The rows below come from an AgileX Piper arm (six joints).
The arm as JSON. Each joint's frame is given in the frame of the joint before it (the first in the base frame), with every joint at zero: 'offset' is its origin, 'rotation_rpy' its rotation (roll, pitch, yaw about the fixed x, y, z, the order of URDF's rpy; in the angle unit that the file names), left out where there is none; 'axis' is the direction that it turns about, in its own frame. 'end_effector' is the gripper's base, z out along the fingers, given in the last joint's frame.
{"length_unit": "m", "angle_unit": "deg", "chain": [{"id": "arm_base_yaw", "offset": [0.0, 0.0, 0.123], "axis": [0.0, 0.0, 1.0]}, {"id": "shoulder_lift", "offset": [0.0, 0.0, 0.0], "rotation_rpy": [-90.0, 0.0, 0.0], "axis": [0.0, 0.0, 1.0]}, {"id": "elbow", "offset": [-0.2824, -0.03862, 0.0], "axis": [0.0, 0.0, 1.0]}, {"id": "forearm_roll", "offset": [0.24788, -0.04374, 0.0], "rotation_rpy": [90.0, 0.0, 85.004], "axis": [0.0, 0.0, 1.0]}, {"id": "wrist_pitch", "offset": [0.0, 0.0, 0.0], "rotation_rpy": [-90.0, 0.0, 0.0], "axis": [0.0, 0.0, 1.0]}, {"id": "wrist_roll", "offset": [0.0, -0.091, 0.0], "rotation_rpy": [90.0, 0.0, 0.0], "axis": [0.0, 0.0, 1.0]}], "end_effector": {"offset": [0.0, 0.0, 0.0]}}
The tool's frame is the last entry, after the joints.
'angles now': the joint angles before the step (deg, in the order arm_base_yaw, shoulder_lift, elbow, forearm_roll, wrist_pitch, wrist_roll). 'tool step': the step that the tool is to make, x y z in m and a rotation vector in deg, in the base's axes. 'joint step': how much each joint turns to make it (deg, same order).
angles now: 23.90, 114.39, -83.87, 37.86, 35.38, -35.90
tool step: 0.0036, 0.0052, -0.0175, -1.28, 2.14, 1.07
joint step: 0.40, 2.88, -1.09, -0.62, 0.82, 0.08
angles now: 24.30, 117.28, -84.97, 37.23, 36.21, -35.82
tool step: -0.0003, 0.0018, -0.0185, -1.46, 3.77, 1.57
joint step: 0.04, 2.51, -0.48, -0.59, 2.47, 0.07
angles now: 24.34, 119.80, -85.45, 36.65, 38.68, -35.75
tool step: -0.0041, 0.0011, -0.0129, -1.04, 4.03, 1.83
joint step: 0.08, 1.55, -0.05, -0.31, 3.21, 0.07
